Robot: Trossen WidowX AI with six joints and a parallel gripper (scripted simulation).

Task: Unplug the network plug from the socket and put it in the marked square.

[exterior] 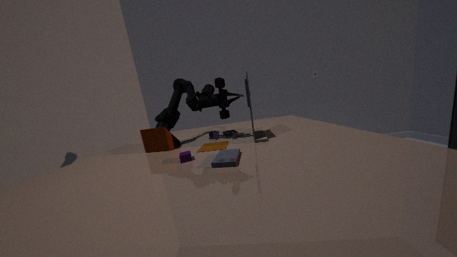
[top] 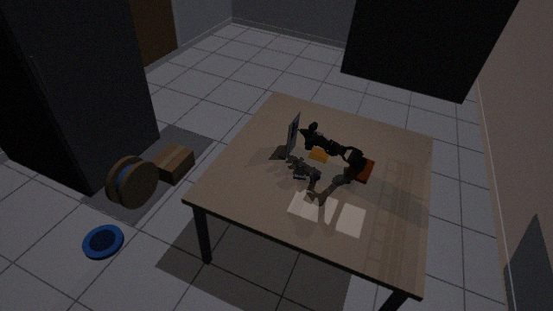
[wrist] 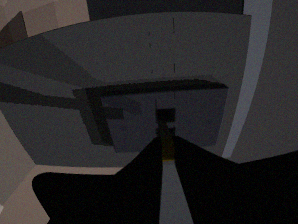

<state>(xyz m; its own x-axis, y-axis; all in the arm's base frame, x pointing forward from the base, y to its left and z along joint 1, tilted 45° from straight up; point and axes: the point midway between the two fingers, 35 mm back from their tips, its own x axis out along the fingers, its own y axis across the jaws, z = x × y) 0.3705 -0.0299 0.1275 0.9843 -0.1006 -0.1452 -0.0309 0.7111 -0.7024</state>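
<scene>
The orange marked square lies 200 mm below my gripper tip, 130 mm behind it and 80 mm to the right of it. Also, from my gripper tip: yellow network plug (right at my gripper tip); upright grey panel (70 mm below, 50 mm ahead).
</scene>
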